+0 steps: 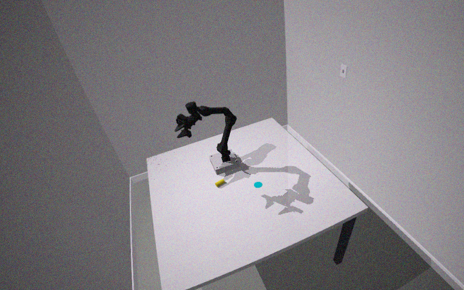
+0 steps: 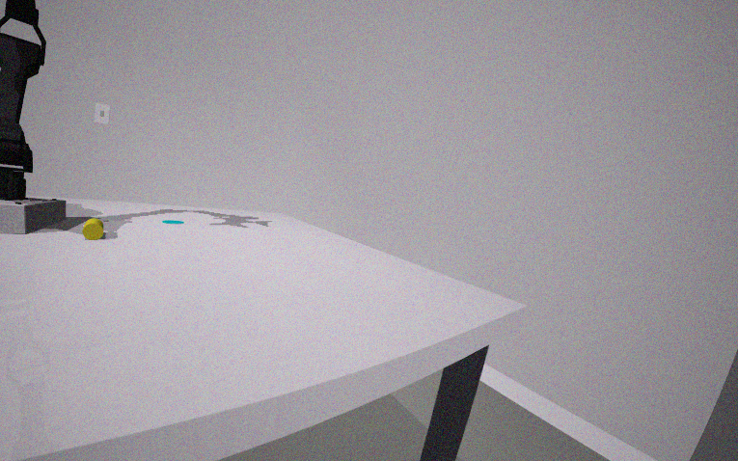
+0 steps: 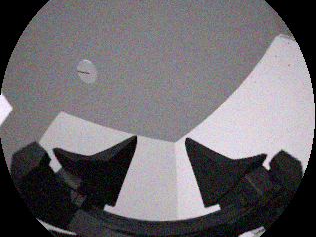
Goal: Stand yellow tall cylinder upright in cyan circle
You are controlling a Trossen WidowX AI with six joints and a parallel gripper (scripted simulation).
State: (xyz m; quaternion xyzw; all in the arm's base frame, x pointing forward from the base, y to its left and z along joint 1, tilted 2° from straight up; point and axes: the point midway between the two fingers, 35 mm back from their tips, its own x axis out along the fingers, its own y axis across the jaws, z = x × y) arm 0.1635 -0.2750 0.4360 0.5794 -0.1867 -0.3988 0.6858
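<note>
My gripper tip is 30 mm short of the yellow cylinder, 190 mm to the right of it and 470 mm above it. From my gripper tip the other things lie so: cyan circle (130 mm ahead, 460 mm to the left, 490 mm below).
</note>
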